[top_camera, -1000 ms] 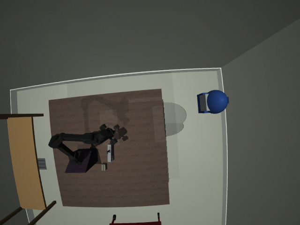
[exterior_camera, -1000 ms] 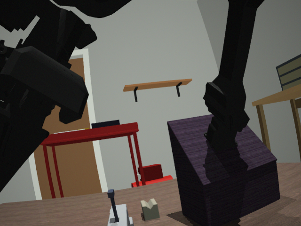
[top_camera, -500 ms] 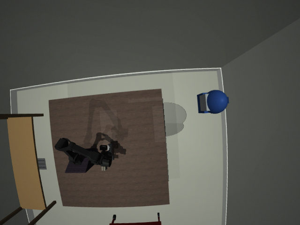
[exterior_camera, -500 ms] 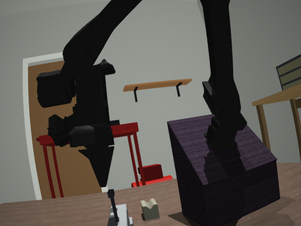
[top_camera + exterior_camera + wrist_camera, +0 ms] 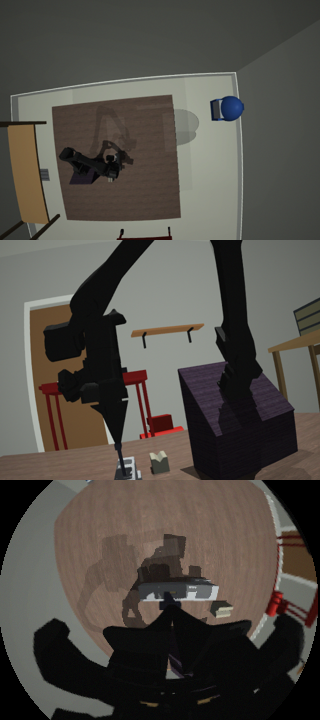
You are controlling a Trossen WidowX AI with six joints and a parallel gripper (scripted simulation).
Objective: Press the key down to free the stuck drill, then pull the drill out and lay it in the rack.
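Now: gripper tip 3 cm above the dark key. Also, from my gripper tip: v-notched rack (19 cm to the right, 11 cm below, 10 cm behind); then drill (8 cm below, 5 cm to the right, 1 cm behind).
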